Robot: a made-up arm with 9 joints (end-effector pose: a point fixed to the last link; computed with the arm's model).
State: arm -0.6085 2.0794 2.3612 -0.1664 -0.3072 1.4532 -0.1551 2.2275 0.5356
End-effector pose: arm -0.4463 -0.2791 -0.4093 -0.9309 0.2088 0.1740 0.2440
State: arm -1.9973 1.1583 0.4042 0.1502 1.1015 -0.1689 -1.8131 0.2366 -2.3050
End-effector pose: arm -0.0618 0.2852 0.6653 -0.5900 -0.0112 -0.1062 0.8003
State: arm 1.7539 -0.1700 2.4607 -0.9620 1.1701 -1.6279 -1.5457 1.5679 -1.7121
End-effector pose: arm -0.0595 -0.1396 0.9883 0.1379 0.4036 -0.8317 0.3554
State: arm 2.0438 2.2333 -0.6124 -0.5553 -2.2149 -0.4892 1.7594 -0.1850 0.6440
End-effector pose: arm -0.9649 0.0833 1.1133 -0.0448 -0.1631 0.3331 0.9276
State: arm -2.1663 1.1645 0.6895 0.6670 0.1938 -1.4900 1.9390 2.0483 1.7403
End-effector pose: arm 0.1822 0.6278 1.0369 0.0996 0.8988 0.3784 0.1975
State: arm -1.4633 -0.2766 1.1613 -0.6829 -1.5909 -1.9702 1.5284 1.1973 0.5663
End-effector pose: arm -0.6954 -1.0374 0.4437 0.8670 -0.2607 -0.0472 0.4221
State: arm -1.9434 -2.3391 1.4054 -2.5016 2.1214 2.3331 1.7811 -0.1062 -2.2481
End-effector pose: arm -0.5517 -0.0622 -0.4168 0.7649 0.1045 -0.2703 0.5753
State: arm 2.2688 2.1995 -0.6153 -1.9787 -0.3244 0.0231 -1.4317 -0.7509 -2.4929
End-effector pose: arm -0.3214 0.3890 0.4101 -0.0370 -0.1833 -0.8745 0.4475
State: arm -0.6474 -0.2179 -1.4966 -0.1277 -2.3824 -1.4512 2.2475 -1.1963 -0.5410
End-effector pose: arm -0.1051 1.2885 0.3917 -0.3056 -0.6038 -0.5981 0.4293
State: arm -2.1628 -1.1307 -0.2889 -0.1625 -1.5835 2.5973 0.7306 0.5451 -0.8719
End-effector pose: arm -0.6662 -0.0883 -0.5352 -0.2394 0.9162 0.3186 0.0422
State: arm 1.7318 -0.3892 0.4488 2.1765 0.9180 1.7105 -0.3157 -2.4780 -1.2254
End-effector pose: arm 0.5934 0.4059 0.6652 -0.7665 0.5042 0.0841 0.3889
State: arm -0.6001 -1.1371 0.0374 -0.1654 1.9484 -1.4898 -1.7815 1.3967 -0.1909
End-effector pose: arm -0.0517 0.7015 -0.0968 -0.7182 0.6441 0.1381 0.2242
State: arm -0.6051 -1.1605 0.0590 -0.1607 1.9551 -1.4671 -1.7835 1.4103 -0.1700
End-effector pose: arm -0.0510 0.6855 -0.1133 -0.7210 0.6450 0.1221 0.2219
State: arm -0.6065 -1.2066 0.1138 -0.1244 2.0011 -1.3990 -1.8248 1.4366 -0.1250
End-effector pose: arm -0.0110 0.6600 -0.1290 -0.7162 0.6486 0.0778 0.2454
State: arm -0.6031 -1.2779 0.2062 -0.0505 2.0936 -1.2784 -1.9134 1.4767 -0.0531
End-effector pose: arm 0.0723 0.6201 -0.1316 -0.6979 0.6511 0.0035 0.2985
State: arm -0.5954 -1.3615 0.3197 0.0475 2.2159 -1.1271 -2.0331 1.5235 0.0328
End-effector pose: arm 0.1731 0.5642 -0.1095 -0.6622 0.6486 -0.0825 0.3661
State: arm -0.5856 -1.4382 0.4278 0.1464 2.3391 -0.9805 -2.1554 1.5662 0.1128
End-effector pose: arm 0.2595 0.4976 -0.0717 -0.6147 0.6444 -0.1581 0.4265
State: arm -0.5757 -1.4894 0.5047 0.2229 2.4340 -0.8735 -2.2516 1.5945 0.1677
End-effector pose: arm 0.3151 0.4385 -0.0375 -0.5701 0.6433 -0.2083 0.4666
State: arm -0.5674 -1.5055 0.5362 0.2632 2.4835 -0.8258 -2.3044 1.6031 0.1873
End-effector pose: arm 0.3419 0.4105 -0.0159 -0.5422 0.6454 -0.2270 0.4878
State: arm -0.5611 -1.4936 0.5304 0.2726 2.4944 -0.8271 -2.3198 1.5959 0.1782
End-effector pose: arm 0.3506 0.4156 -0.0034 -0.5317 0.6486 -0.2208 0.4979
